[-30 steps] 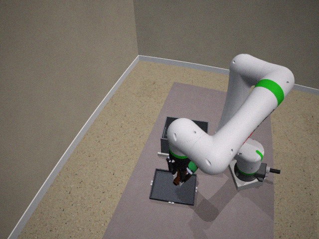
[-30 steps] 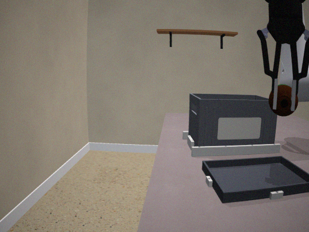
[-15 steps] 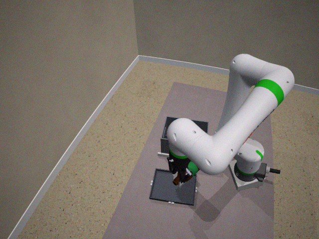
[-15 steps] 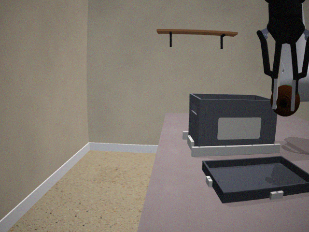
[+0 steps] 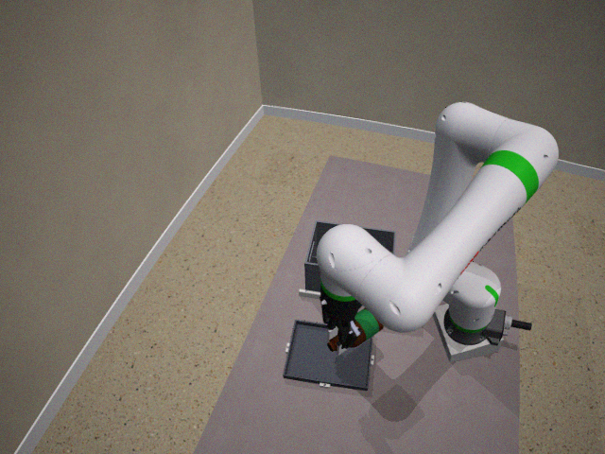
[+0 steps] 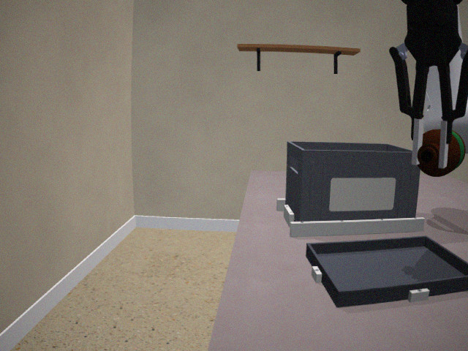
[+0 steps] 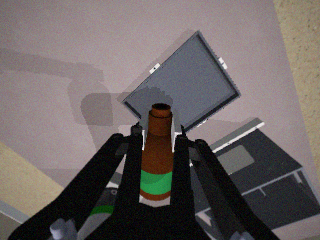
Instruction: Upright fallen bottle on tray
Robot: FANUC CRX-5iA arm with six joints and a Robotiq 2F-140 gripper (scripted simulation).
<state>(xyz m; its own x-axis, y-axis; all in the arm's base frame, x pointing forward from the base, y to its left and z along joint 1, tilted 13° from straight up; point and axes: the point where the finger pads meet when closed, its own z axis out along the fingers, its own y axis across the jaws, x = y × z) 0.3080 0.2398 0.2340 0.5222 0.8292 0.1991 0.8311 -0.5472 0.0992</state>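
Now: hand 3 cm past the bottle, 5 cm to the left of it and 2 cm above it. From my hand the other things lie so: tray (3 cm ahead, 4 cm to the right, 21 cm below); then crate (7 cm ahead, 34 cm to the right, 14 cm below).
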